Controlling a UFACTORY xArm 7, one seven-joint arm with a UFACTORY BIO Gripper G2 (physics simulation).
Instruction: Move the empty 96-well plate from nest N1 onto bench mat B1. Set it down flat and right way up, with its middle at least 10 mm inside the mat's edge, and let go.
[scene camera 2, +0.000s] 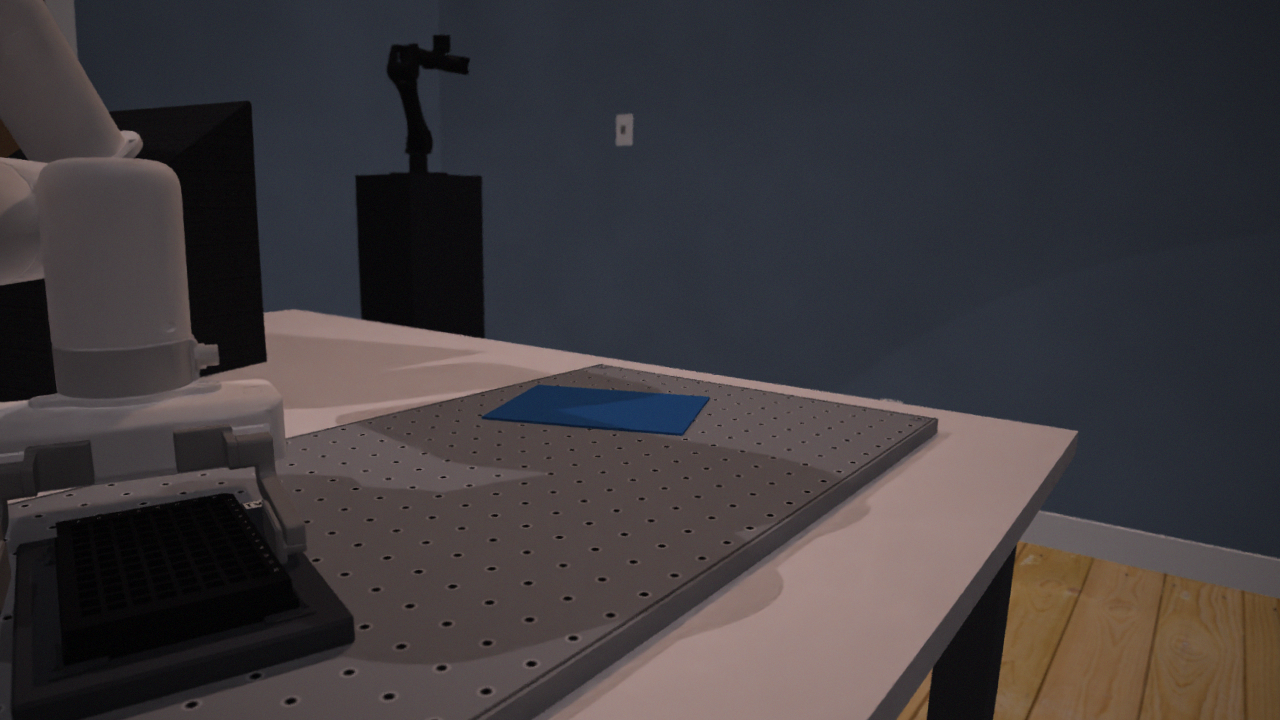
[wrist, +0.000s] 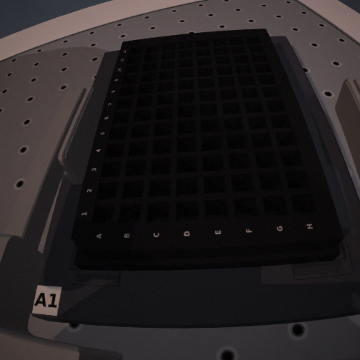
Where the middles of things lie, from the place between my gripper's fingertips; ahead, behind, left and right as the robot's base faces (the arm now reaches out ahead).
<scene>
My hand is 10 mm to the right of the black 96-well plate (scene camera 2: 130, 581) and 10 mm past it. From my hand the other things lie so: blue bench mat (scene camera 2: 670, 414): 410 mm to the left, 90 mm behind, 20 mm below; then dark grey nest (wrist: 256, 295): 20 mm below, 10 mm to the left, 10 mm behind.
</scene>
